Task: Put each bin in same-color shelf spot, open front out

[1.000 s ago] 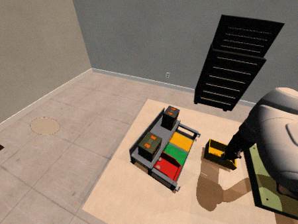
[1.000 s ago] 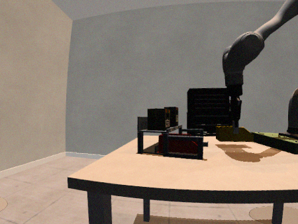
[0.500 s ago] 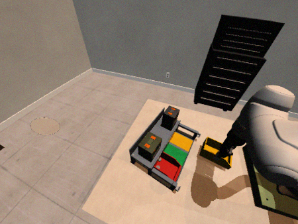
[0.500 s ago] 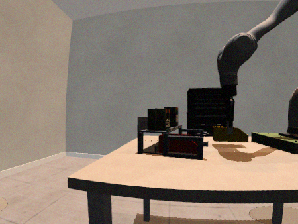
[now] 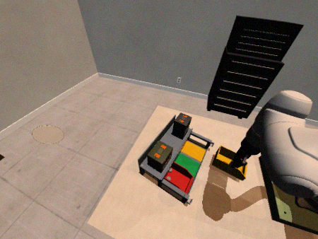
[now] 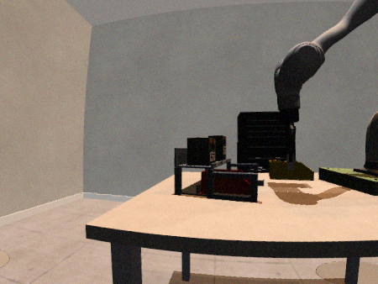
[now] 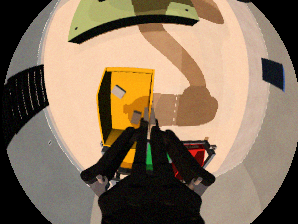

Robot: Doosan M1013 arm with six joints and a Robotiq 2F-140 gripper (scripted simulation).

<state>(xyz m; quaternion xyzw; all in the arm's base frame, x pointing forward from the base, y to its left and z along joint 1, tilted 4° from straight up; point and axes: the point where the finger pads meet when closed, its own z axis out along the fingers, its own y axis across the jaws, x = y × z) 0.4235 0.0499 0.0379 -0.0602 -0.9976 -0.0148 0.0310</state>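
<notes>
Right now the yellow bin is 50 mm to the right of my hand, 40 mm below it and 10 mm behind it. The rest, counted from my hand: dark box 310 mm ahead, 90 mm to the right, 60 mm above; red bin 250 mm ahead, 150 mm to the left, 60 mm below.
</notes>
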